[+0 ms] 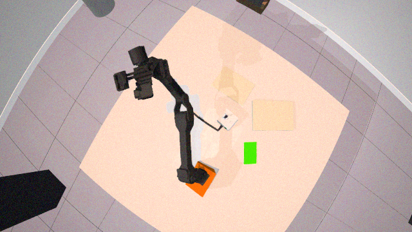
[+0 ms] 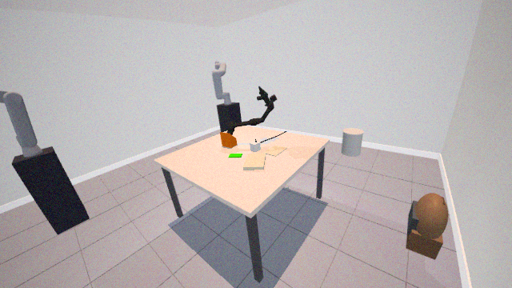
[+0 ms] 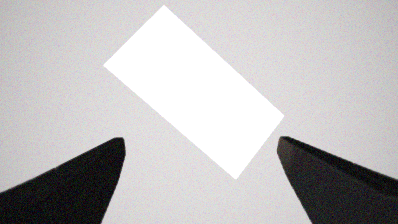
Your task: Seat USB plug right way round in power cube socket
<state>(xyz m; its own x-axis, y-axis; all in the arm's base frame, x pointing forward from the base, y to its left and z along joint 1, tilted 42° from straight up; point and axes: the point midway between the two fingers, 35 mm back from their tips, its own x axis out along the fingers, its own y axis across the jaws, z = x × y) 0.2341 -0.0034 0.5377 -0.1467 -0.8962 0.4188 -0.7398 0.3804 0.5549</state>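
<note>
The black USB plug lies 12 cm ahead of my gripper tip, 27 cm to the right of it and 48 cm below it. Also, from my gripper tip: tan flat pad 31 cm ahead, 22 cm to the right, 57 cm below; thick tan block 29 cm ahead, 50 cm to the right, 56 cm below; green block 4 cm ahead, 50 cm to the right, 57 cm below.
</note>
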